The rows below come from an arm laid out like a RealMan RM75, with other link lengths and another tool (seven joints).
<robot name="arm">
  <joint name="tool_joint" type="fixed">
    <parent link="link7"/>
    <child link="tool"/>
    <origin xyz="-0.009 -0.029 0.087" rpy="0 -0.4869 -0.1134"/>
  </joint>
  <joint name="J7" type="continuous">
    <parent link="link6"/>
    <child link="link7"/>
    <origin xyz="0 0.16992 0" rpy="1.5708 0 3.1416"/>
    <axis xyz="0 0 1"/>
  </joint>
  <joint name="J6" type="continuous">
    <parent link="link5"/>
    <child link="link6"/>
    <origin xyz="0 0 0" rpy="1.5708 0 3.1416"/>
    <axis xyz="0 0 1"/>
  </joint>
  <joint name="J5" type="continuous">
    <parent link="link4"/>
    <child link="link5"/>
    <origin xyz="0.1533 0 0" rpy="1.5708 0 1.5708"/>
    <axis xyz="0 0 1"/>
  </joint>
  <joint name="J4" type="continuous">
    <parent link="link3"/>
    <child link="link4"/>
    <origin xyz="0 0 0" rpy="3.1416 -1.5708 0"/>
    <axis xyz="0 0 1"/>
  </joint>
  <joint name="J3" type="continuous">
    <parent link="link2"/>
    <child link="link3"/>
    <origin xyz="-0.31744 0 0" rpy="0 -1.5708 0"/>
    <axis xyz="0 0 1"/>
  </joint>
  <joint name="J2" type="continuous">
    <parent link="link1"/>
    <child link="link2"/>
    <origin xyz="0 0 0" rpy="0 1.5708 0"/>
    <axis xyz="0 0 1"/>
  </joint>
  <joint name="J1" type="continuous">
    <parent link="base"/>
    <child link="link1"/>
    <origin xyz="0 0 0.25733" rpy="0 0 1.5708"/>
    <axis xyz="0 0 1"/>
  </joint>
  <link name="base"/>
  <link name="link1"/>
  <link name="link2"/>
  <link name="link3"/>
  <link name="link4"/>
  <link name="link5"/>
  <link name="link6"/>
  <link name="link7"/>
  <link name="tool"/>
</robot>
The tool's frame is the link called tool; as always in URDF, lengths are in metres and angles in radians. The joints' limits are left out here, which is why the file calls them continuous.
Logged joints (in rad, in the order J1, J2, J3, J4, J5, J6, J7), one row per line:
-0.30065 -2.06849 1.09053 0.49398 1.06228 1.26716 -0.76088
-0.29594 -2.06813 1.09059 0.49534 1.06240 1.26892 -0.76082
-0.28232 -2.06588 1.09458 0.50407 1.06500 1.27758 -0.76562
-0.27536 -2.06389 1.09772 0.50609 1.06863 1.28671 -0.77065
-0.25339 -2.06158 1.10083 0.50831 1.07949 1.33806 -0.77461
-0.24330 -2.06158 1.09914 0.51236 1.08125 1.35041 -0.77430
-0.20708 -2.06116 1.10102 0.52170 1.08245 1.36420 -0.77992
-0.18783 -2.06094 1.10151 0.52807 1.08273 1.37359 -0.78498
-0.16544 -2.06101 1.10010 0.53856 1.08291 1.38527 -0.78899
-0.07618 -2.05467 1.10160 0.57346 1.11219 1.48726 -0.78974
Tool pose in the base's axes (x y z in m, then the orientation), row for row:
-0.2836 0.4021 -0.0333 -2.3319 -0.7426 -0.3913
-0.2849 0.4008 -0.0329 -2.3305 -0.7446 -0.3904
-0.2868 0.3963 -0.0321 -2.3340 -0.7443 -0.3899
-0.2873 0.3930 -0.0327 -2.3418 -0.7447 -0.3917
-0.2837 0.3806 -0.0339 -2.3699 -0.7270 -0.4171
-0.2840 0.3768 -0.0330 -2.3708 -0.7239 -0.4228
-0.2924 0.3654 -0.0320 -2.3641 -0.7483 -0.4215
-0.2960 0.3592 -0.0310 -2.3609 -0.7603 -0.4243
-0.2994 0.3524 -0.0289 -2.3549 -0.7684 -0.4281
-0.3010 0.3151 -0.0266 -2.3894 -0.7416 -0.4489
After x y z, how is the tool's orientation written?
As a rotation vector, in radians.
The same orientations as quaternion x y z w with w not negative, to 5 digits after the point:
-0.88964 -0.28331 -0.14928 0.32557
-0.88928 -0.28413 -0.14897 0.32597
-0.88997 -0.28381 -0.14867 0.32449
-0.89134 -0.28345 -0.14909 0.32083
-0.89670 -0.27508 -0.15782 0.30879
-0.89685 -0.27384 -0.15994 0.30836
-0.89419 -0.28303 -0.15943 0.30807
-0.89275 -0.28750 -0.16045 0.30756
-0.89101 -0.29074 -0.16198 0.30876
-0.89809 -0.27874 -0.16872 0.29542

